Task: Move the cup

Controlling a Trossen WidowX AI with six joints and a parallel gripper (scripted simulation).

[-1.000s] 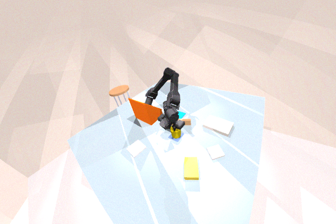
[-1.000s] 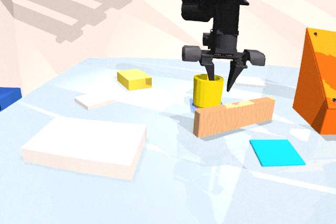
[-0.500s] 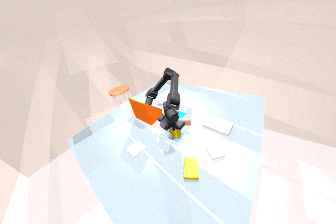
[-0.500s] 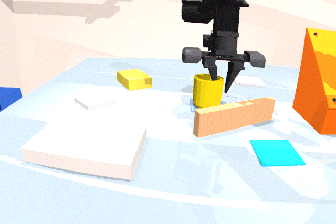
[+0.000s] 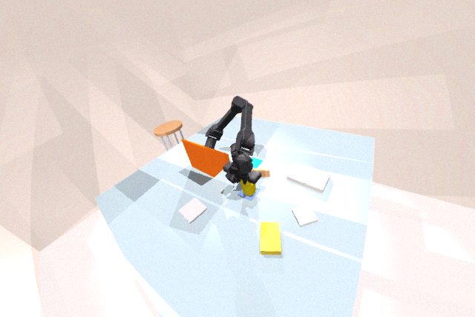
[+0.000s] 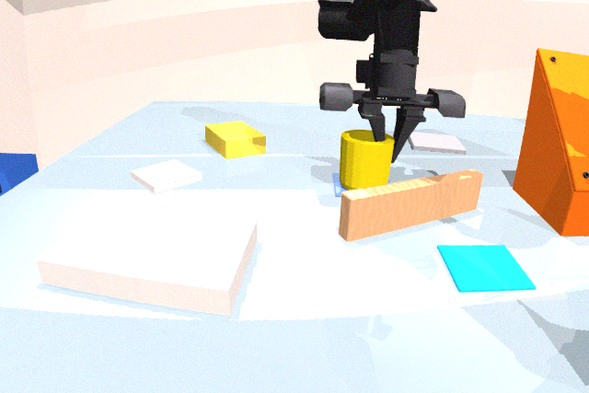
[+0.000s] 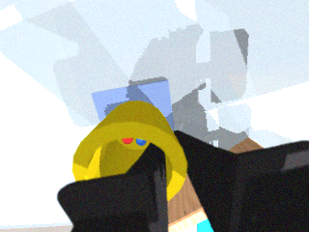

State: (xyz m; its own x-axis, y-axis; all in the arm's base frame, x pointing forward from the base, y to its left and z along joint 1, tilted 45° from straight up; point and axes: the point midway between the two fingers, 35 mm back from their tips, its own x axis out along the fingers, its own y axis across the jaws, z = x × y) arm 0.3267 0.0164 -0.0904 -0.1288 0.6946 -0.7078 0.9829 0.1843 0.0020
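Now: the pale blue pad 5 cm below my gripper tip and 3 cm ahead of it. Round my gripper tip: red marble: 4 cm ahead, 2 cm below, 1 cm to the left; then yellow cup: 2 cm ahead; then blue marble: 2 cm below, 2 cm ahead, 1 cm to the left.
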